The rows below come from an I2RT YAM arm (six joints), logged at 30 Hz.
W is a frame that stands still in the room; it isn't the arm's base.
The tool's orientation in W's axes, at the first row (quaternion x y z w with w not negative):
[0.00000 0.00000 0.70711 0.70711]
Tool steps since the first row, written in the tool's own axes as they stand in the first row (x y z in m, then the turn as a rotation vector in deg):
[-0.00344 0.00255 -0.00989 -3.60 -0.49 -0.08]
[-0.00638 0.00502 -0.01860 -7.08 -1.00 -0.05]
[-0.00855 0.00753 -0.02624 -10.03 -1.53 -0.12]
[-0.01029 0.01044 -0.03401 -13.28 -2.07 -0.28]
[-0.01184 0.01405 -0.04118 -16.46 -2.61 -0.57]
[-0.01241 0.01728 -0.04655 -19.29 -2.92 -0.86]
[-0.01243 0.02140 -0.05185 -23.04 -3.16 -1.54]
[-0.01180 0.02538 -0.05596 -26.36 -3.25 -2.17]
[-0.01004 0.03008 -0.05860 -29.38 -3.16 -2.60]
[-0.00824 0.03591 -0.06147 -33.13 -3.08 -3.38]
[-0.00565 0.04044 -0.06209 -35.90 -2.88 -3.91]
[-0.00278 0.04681 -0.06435 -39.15 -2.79 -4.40]
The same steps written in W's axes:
[-0.00255 -0.00344 -0.00989 0.49 -3.60 -0.08]
[-0.00502 -0.00638 -0.01860 1.00 -7.08 -0.05]
[-0.00753 -0.00855 -0.02624 1.53 -10.03 -0.12]
[-0.01044 -0.01029 -0.03401 2.07 -13.28 -0.28]
[-0.01405 -0.01184 -0.04118 2.61 -16.46 -0.57]
[-0.01728 -0.01241 -0.04655 2.92 -19.29 -0.86]
[-0.02140 -0.01243 -0.05185 3.16 -23.04 -1.54]
[-0.02538 -0.01180 -0.05596 3.25 -26.36 -2.17]
[-0.03008 -0.01004 -0.05860 3.16 -29.38 -2.60]
[-0.03591 -0.00824 -0.06147 3.08 -33.13 -3.38]
[-0.04044 -0.00565 -0.06209 2.88 -35.90 -3.91]
[-0.04681 -0.00278 -0.06435 2.79 -39.15 -4.40]

